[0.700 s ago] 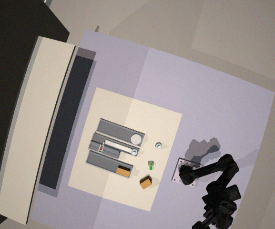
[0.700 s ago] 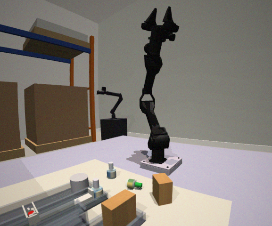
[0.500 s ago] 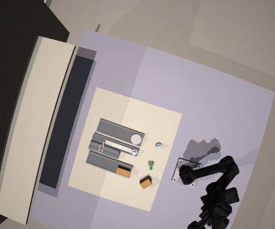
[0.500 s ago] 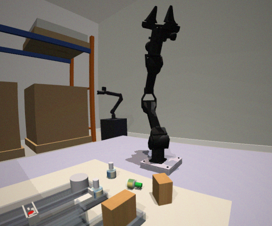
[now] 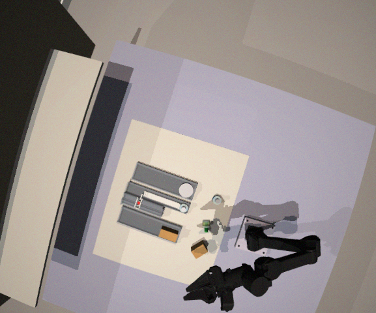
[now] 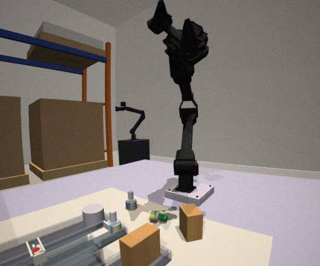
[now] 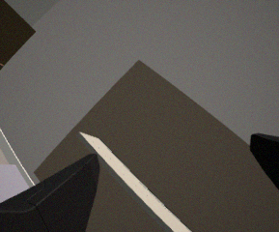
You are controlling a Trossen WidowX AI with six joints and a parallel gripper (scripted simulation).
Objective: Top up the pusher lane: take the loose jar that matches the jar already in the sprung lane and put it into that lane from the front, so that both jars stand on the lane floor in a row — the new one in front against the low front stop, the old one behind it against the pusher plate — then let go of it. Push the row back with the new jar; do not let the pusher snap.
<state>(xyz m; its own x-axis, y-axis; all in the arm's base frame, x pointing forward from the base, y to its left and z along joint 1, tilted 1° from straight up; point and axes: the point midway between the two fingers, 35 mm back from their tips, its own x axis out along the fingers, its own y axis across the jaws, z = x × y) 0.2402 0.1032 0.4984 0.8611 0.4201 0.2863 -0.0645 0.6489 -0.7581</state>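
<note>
My gripper tip is 500 mm above the grey cylinder, 240 mm to the left of it and 60 mm short of it. Round my gripper tip: red mark (460 mm below, 240 mm ahead, 140 mm to the right).
</note>
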